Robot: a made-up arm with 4 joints. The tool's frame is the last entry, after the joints.
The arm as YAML. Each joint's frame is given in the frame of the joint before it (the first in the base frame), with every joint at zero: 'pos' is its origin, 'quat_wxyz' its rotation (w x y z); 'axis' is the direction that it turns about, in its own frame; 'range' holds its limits. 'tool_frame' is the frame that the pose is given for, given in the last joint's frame.
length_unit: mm
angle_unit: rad
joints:
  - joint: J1
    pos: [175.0, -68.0, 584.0]
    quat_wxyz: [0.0, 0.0, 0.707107, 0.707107]
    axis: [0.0, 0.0, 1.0]
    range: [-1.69, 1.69]
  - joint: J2
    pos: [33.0, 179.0, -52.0]
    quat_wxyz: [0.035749, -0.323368, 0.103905, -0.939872]
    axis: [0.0, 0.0, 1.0]
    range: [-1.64, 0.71]
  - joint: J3
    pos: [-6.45, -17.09, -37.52]
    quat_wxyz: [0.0, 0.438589, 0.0, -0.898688]
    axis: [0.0, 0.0, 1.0]
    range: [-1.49, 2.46]
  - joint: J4
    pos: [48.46, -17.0, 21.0]
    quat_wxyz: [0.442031, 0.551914, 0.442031, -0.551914]
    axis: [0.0, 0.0, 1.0]
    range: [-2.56, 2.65]
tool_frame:
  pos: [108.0, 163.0, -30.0]
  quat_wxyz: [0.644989, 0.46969, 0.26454, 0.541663]
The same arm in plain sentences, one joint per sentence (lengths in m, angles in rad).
The arm has four revolute joints in a row. What follows holds with every joint at zero, and every direction is one of the base frame's.
The first joint is mounted 0.175 m along +x and 0.068 m along -y and 0.584 m along +z from the base frame's origin and turns about +y, from -1.69 to 1.69 rad.
The second joint is mounted 0.033 m along -x and 0.052 m along -y and 0.179 m along +z from the first joint and turns about the direction (-0.615279, 0.769273, -0.172194), from -1.64 to 0.71 rad.
The third joint is mounted 0.018 m along +x and 0.029 m along -y and 0.024 m along +z from the second joint and turns about -x, from -1.49 to 2.46 rad.
The fourth joint is mounted 0.021 m along -x and 0.051 m along -y and 0.006 m along -z from the third joint and turns about -z, from -2.56 to 2.65 rad.
The tool frame, which is the frame that the pose is given for, is mounted 0.108 m along +x and 0.163 m along -y and 0.03 m along +z from the fourth joint; its axes are the base frame's turned by roll -2.0096, pitch 0.1684 and yaw -1.29 rad (as in URDF: about the fixed x, then y, then z).

